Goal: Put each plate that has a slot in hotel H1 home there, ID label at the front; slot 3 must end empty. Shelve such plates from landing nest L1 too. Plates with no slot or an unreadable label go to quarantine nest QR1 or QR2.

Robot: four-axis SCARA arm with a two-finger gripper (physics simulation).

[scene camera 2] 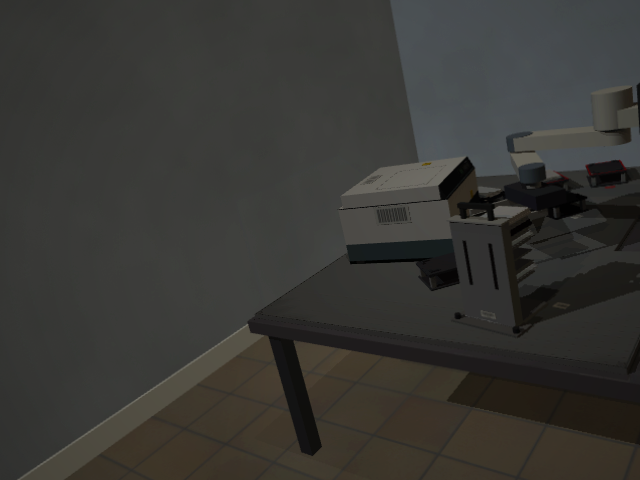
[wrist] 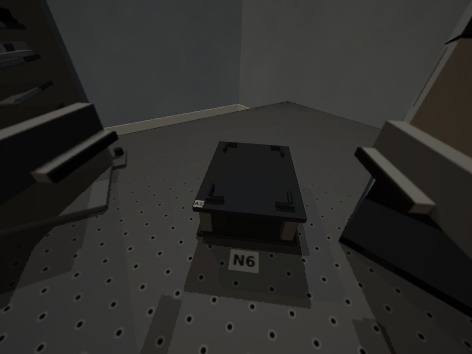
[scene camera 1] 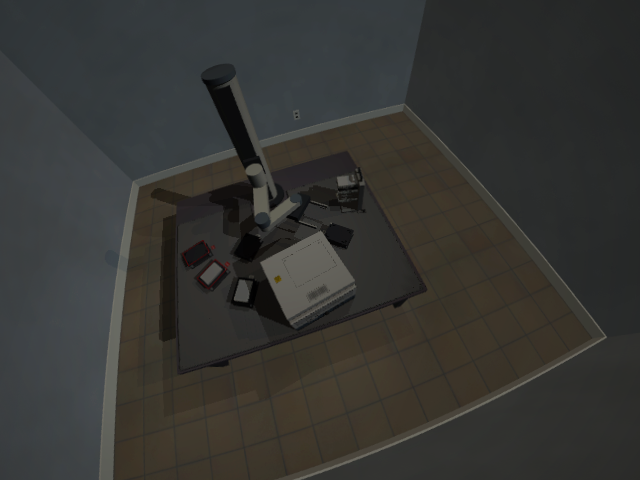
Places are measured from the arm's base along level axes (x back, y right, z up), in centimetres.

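Pixels of known places: gripper, fingertip midpoint: (wrist: pixel 233 129) (scene camera 1: pixel 322 217); arm's base at its link origin: (scene camera 1: pixel 268 196).
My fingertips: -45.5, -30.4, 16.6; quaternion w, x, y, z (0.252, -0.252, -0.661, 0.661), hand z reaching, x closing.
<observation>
Ahead of a thing's pixels: the offset from my fingertips to its top centre, as dx, dy, dz. "pt": to the spot under its first point.
Hotel H1 @(+13.1, -26.5, +14.4) (scene camera 1: pixel 348 192) (scene camera 2: pixel 484 268) (wrist: pixel 47 40) stands near the table edge. Pale plates or shelves show inside at the left of the wrist view, with no readable IDs. My gripper (scene camera 1: pixel 321 217) (wrist: pixel 233 129) is open with nothing between its fingers. It faces a black nest labelled N6 @(-8.8, -7.4, -9.7) (scene camera 1: pixel 339 235) (scene camera 2: pixel 436 267) (wrist: pixel 250 175), whose bare top shows in the wrist view. A red-framed nest @(pt -9.1, +76.0, -8.9) (scene camera 1: pixel 211 273) and a black nest @(pt -26.7, +57.1, -8.9) (scene camera 1: pixel 244 290) each bear a pale plate. Another red-framed nest @(+10.6, +86.4, -9.7) (scene camera 1: pixel 196 253) (scene camera 2: pixel 605 167) has a dark top. Their labels are unreadable.
A large white machine @(-34.7, +19.4, +9.3) (scene camera 1: pixel 310 273) (scene camera 2: pixel 403 219) stands beside N6, with a dark ledge @(pt -13.6, +10.1, -10.2) (wrist: pixel 415 240) on the right in the wrist view. Another black nest @(+3.6, +51.0, -9.3) (scene camera 1: pixel 248 246) stands left of the arm's elbow. The hotel has a black handle (scene camera 2: pixel 476 209) on top.
</observation>
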